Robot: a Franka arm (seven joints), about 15 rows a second.
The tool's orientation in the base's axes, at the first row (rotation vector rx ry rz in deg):
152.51, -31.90, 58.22
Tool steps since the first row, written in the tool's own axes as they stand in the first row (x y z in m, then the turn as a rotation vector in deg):
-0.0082, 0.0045, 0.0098, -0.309, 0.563, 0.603
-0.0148, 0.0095, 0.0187, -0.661, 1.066, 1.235
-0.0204, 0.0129, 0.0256, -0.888, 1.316, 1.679
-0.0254, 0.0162, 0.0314, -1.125, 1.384, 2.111
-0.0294, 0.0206, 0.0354, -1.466, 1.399, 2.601
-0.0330, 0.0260, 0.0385, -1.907, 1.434, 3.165
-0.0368, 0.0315, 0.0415, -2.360, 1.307, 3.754
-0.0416, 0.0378, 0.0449, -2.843, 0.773, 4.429
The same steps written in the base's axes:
-0.0018, -0.0053, -0.0123, -0.099, -0.635, -0.602
-0.0032, -0.0112, -0.0229, -0.186, -1.215, -1.260
-0.0045, -0.0151, -0.0314, -0.188, -1.535, -1.717
-0.0059, -0.0188, -0.0388, -0.126, -1.684, -2.187
-0.0082, -0.0231, -0.0440, -0.078, -1.779, -2.775
-0.0112, -0.0281, -0.0483, -0.065, -1.891, -3.483
-0.0144, -0.0331, -0.0526, 0.025, -1.862, -4.231
-0.0184, -0.0387, -0.0578, 0.320, -1.490, -5.096

